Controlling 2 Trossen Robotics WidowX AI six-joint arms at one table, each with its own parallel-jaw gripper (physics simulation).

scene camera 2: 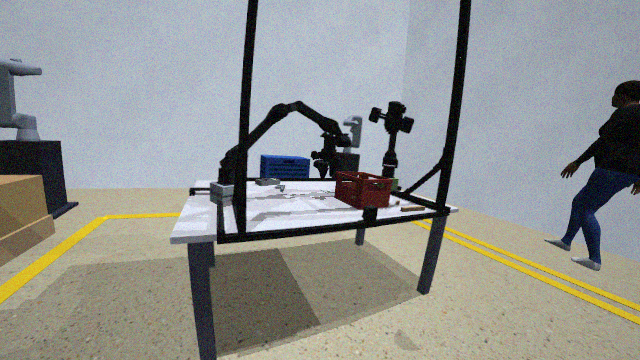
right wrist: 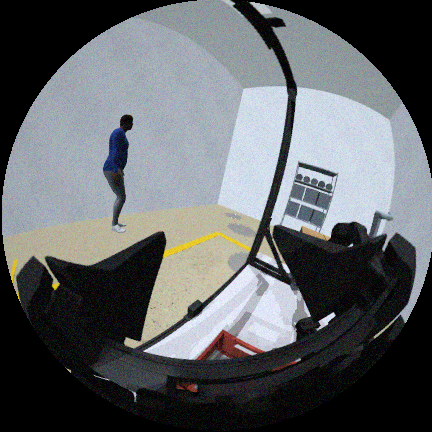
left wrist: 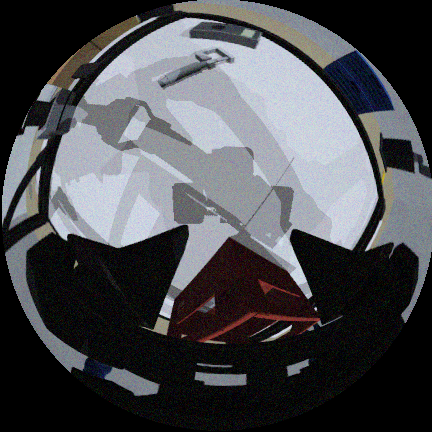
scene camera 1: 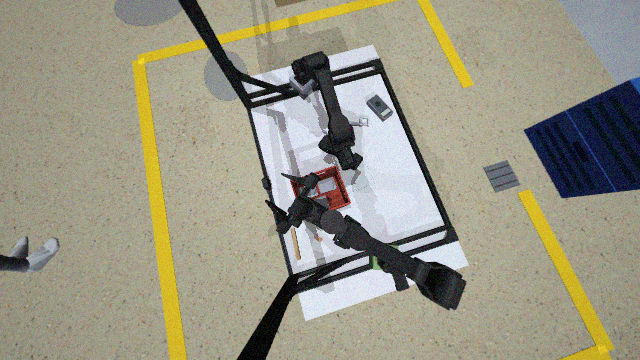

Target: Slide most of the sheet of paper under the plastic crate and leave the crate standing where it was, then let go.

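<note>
The red plastic crate [scene camera 1: 343, 192] [scene camera 2: 362, 190] [left wrist: 240, 280] [right wrist: 218, 342] stands upright on the white table. The white sheet is hard to tell from the table. In the left wrist view a thin dark line, which may be its edge, runs on the surface to the crate's near corner; how much lies under the crate cannot be told. My left gripper [scene camera 1: 352, 167] [scene camera 2: 321, 170] [left wrist: 241, 232] is open and empty, pointing down above the table beside the crate. My right gripper [scene camera 1: 275, 188] [scene camera 2: 391, 119] [right wrist: 220, 233] is open and empty, raised high above the crate and pointing outward past the table edge.
A grey meter [scene camera 1: 379, 107] [scene camera 2: 268, 182] [left wrist: 225, 34] and a grey metal tool [scene camera 1: 363, 121] [left wrist: 185, 74] lie farther off. A grey block [scene camera 2: 221, 192] [left wrist: 57, 114] is by the left arm's base. A wooden stick [scene camera 1: 297, 244] [scene camera 2: 412, 208] lies beyond the crate. Black frame bars [scene camera 2: 300, 232] edge the table.
</note>
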